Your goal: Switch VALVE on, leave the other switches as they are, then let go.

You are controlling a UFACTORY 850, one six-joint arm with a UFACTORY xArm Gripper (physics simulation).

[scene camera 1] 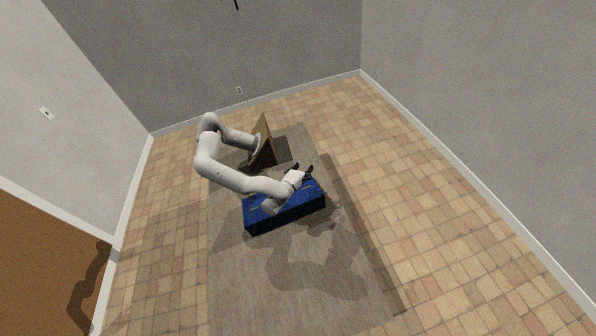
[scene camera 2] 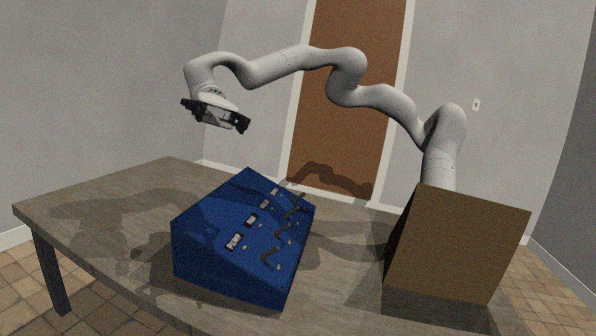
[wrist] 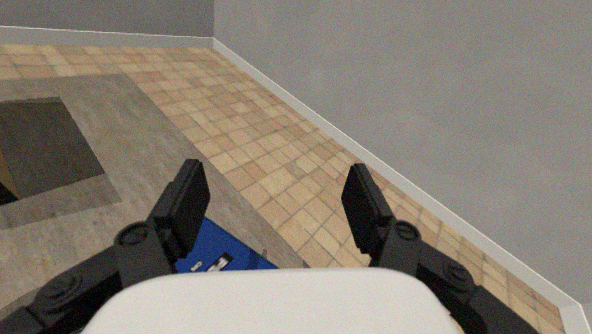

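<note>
A blue sloped switch panel [scene camera 1: 254, 216] [scene camera 2: 220, 275] [wrist: 200, 246] stands on the table. In scene camera 2 it carries several dark levers, among them a near lever [scene camera 2: 270, 254] and another lever [scene camera 2: 283, 230], with small light knobs and white label plates, such as the nearest plate [scene camera 2: 234, 241]. The lettering is too small to read, so I cannot tell which switch is VALVE or how it is set. My gripper [scene camera 1: 303, 167] [scene camera 2: 216, 117] [wrist: 278, 179] is open and empty, well above the panel and apart from it. Its body hides most of the panel in the wrist view.
A brown box-like block [scene camera 1: 262, 135] [scene camera 2: 455, 245] stands on the table [scene camera 1: 235, 280] [scene camera 2: 125, 185] [wrist: 135, 120] between the panel and the arm's base. The arm [scene camera 1: 225, 175] [scene camera 2: 345, 75] reaches over the panel. Walls and a brown door [scene camera 2: 350, 125] stand beyond the table.
</note>
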